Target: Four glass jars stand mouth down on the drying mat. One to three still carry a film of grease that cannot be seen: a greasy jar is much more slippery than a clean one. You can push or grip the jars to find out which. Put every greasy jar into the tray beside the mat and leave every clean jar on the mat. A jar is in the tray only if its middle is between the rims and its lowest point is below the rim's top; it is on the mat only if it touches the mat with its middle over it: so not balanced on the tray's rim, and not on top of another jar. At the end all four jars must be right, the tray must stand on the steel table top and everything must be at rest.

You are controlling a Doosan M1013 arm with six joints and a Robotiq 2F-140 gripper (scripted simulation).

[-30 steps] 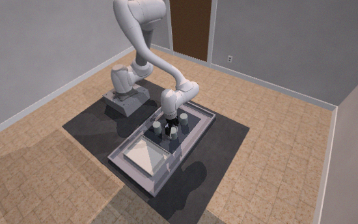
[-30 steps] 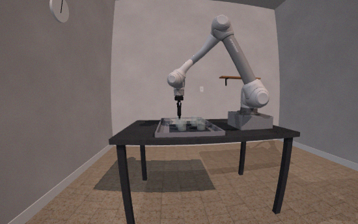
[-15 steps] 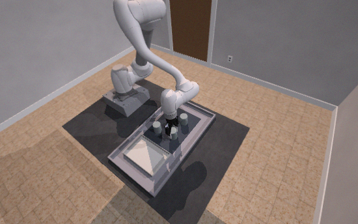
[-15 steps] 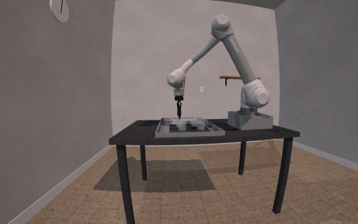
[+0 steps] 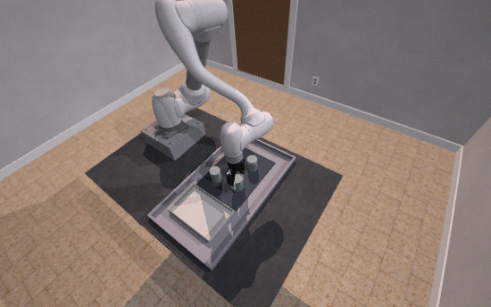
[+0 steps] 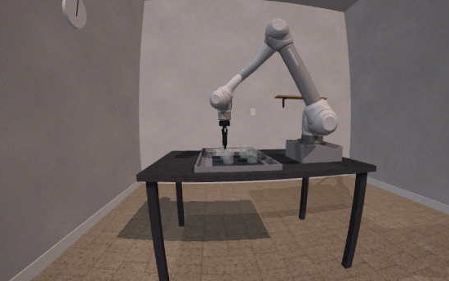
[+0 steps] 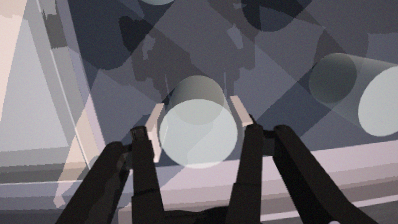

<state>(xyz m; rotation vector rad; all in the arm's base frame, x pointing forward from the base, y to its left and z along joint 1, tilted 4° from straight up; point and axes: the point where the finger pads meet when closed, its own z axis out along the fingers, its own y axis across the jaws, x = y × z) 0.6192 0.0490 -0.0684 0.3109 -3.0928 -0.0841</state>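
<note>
Right now the tray is 20 mm behind my hand, 250 mm to the right of it and 60 mm below it. From my hand the other things lie so: dark drying mat 80 mm behind, 60 mm to the left, 60 mm below.
</note>
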